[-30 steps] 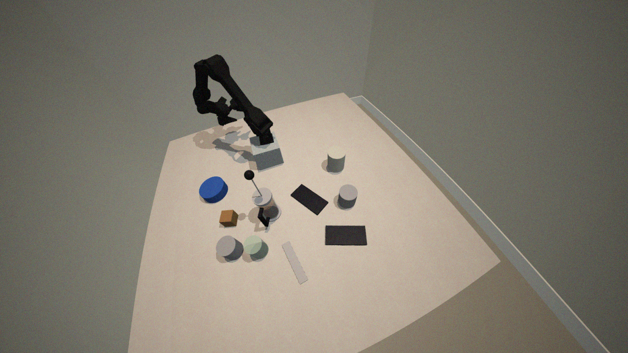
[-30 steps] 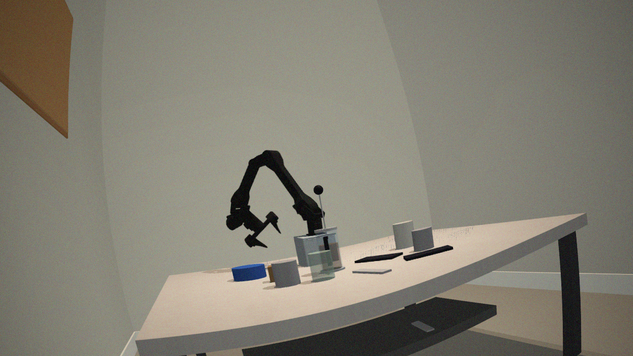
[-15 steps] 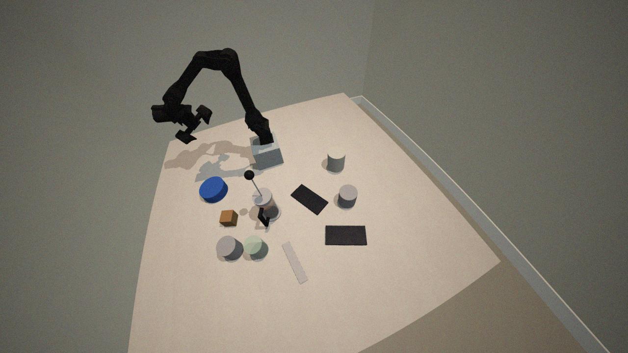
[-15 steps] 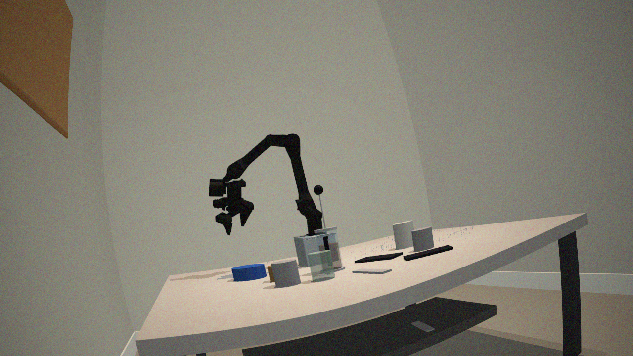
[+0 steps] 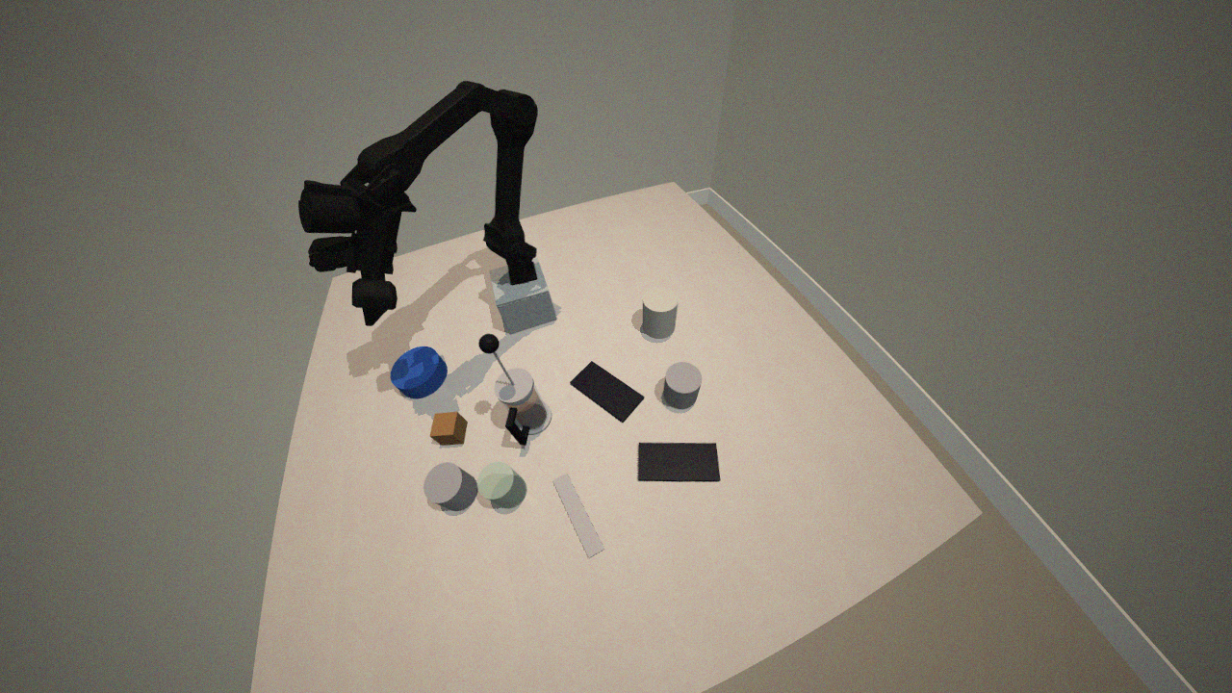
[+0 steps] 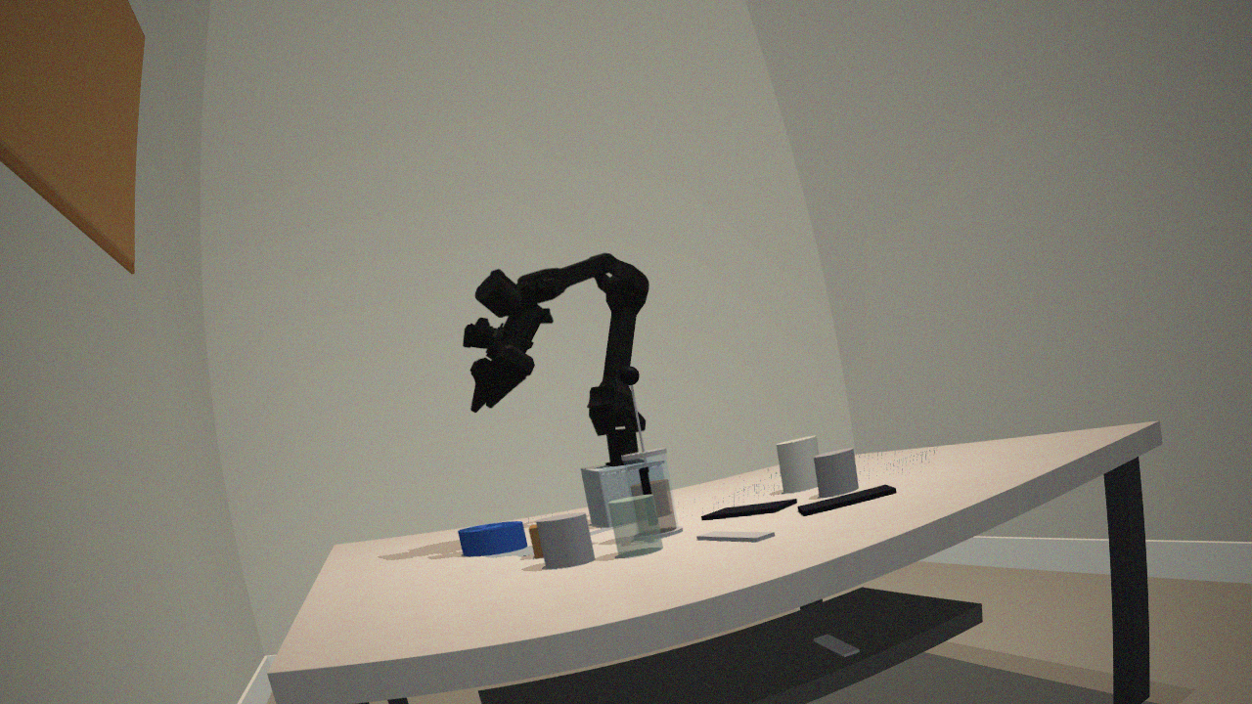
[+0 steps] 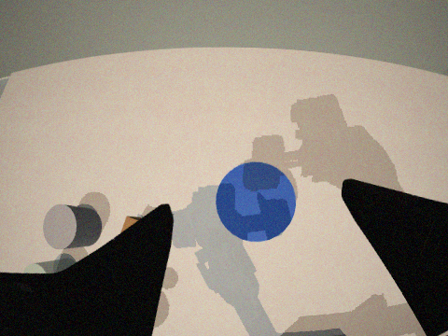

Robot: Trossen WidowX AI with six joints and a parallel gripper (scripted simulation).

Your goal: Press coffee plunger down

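The glass coffee press is 220 mm to the left of my gripper tip, 180 mm ahead of it and 120 mm below it. From my gripper tip the other things lie so: brown cube: 230 mm below, 150 mm ahead, 50 mm to the left; blue disc: 230 mm below, 20 mm to the right, 20 mm behind; pale green cylinder: 310 mm ahead, 210 mm below, 160 mm to the left.
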